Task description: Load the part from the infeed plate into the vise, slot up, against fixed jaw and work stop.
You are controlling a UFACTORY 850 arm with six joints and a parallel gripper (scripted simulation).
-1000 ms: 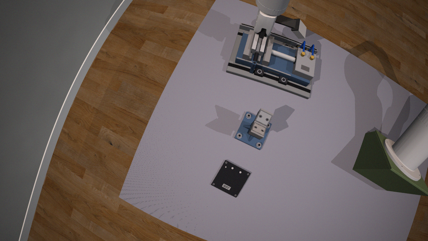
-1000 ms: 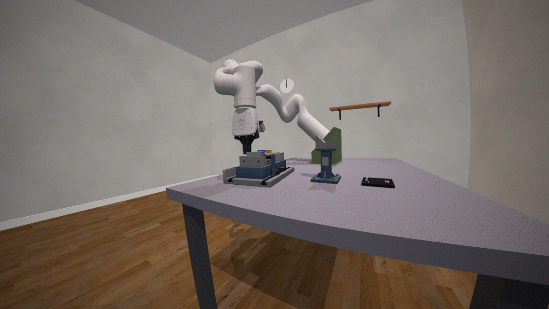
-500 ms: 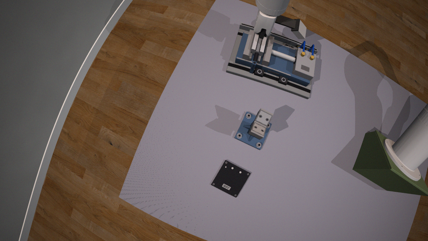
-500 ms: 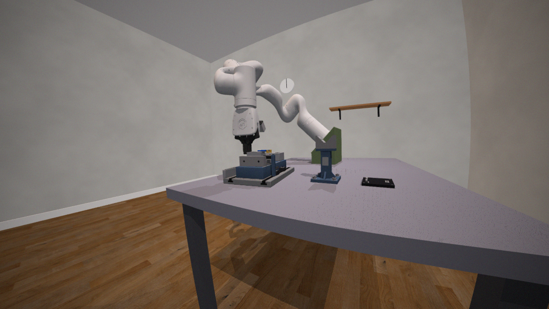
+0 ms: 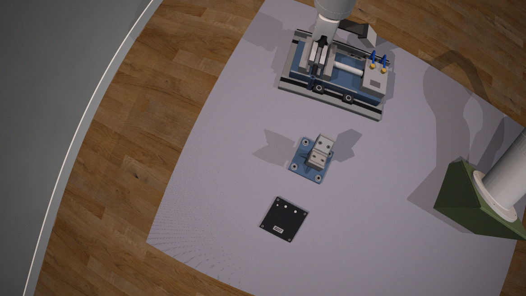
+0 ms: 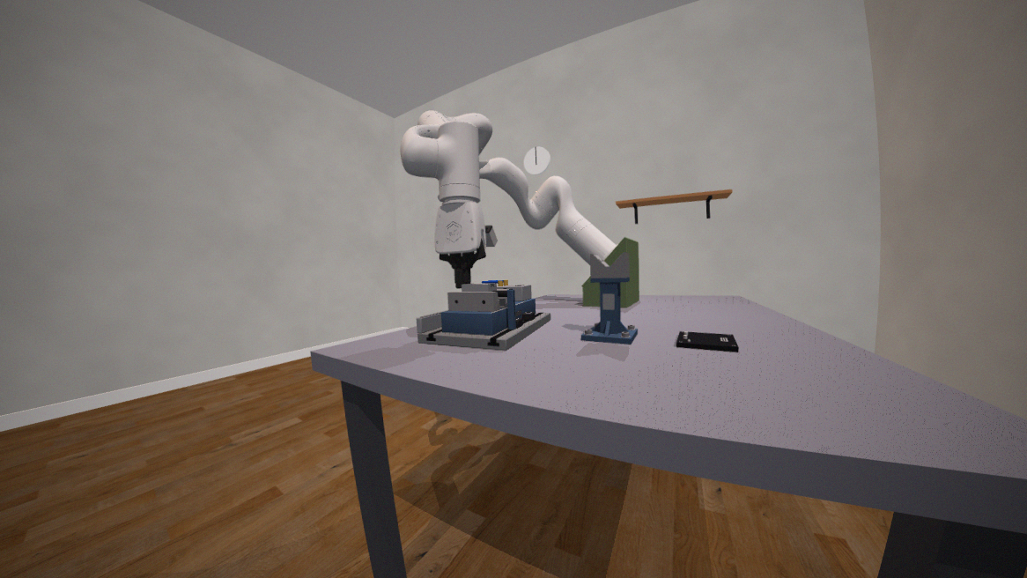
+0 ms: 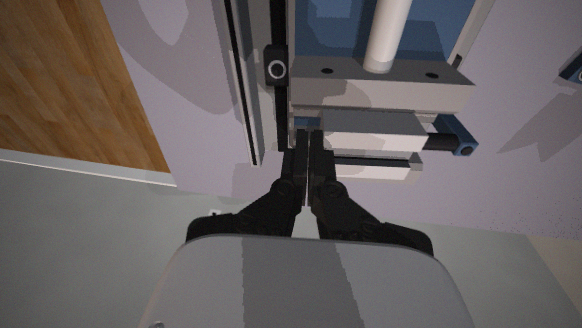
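Right now my hand is 40 mm to the right of the part and 20 mm above it. The rest, counted from my hand: moving jaw: 40 mm behind, 40 mm to the left, 40 mm below; work stop: 80 mm to the left, 30 mm below; fixed jaw: 30 mm ahead, 40 mm to the left, 40 mm below.
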